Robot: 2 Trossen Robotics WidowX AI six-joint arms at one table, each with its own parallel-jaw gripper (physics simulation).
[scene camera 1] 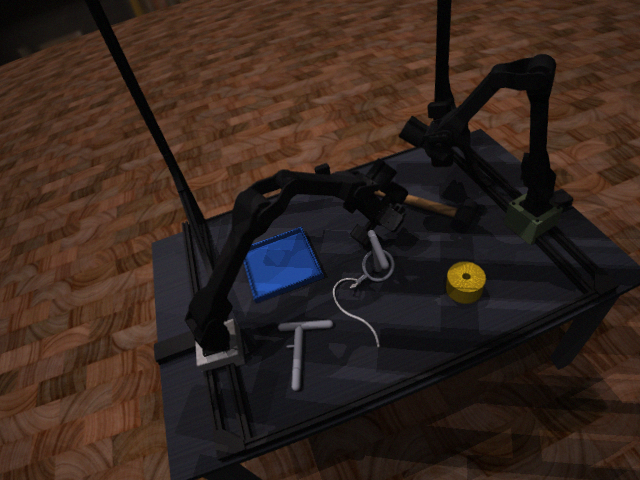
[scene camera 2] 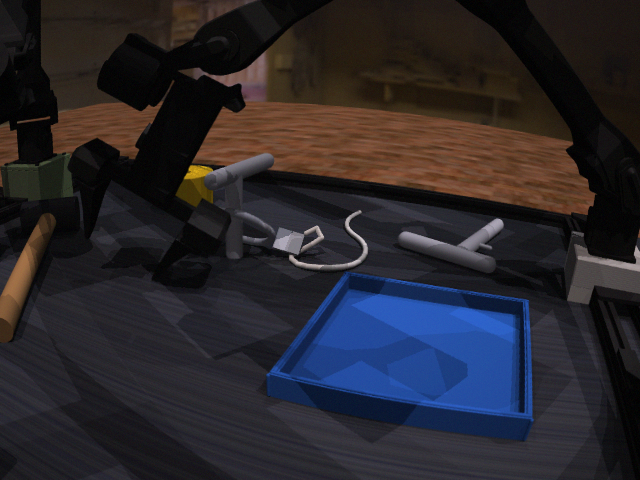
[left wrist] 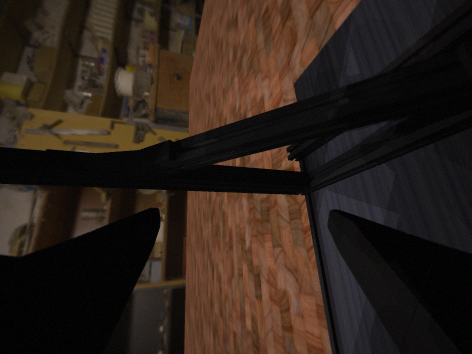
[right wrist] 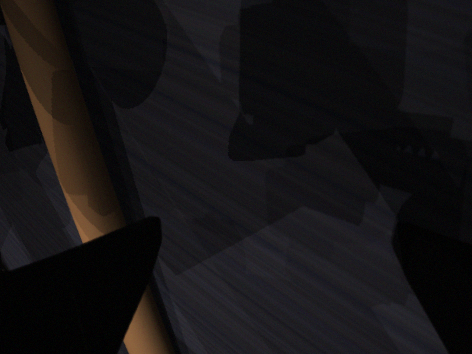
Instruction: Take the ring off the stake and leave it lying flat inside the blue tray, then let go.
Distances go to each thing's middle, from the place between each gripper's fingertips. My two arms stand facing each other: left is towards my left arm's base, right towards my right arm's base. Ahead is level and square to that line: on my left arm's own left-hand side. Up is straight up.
Labels:
Now: the ring (scene camera 2: 287, 241) 120 mm ahead of my right hand, 110 mm to the right of it and 10 mm above it. From my right hand the other things lie so: wooden-handled hammer (scene camera 2: 39, 219): 30 mm behind, 130 mm to the left; yellow roll (scene camera 1: 465, 281): 260 mm ahead, 70 mm to the left; blue tray (scene camera 2: 420, 355): 30 mm behind, 330 mm to the right, 10 mm below.
The wooden-handled hammer lies 14 cm ahead of my left hand, 14 cm to the right of it and 13 cm below it. Also, from my left hand: yellow roll: 44 cm ahead, 20 cm to the right, 13 cm below; blue tray: 15 cm ahead, 60 cm to the right, 15 cm below; ring: 29 cm ahead, 38 cm to the right, 13 cm below.

